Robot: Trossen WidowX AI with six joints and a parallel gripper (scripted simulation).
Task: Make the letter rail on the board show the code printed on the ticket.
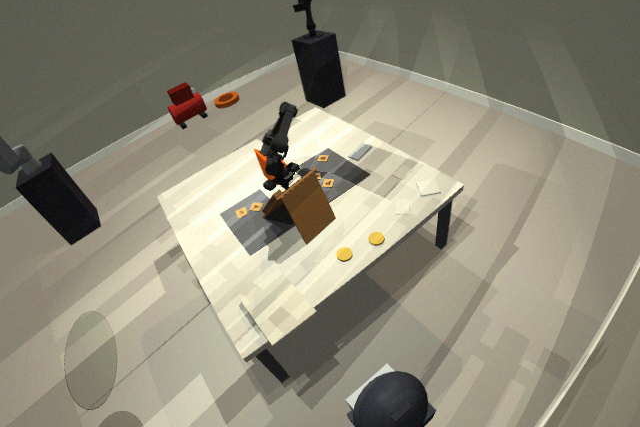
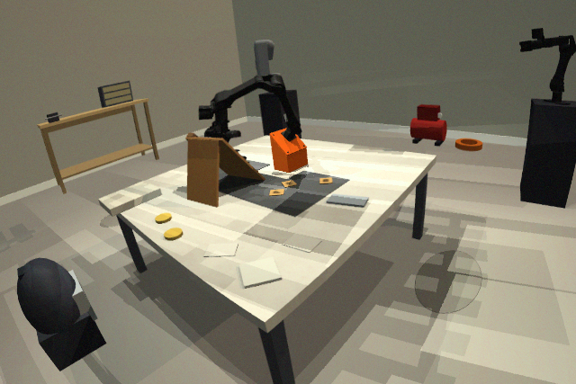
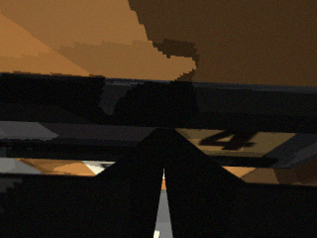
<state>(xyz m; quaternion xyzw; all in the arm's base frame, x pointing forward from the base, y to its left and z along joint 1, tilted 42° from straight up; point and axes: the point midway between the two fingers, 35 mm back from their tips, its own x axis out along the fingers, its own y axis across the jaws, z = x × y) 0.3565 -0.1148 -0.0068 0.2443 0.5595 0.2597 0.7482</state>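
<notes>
Right now my gripper tip is 30 mm to the left of the letter tile. From my gripper tip the other things lie so: pale stone block: 370 mm ahead, 360 mm to the right, 150 mm below; then dark mat: 170 mm below, 160 mm behind, 80 mm to the left; then white ticket: 80 mm below, 60 mm behind, 20 mm to the left.
</notes>
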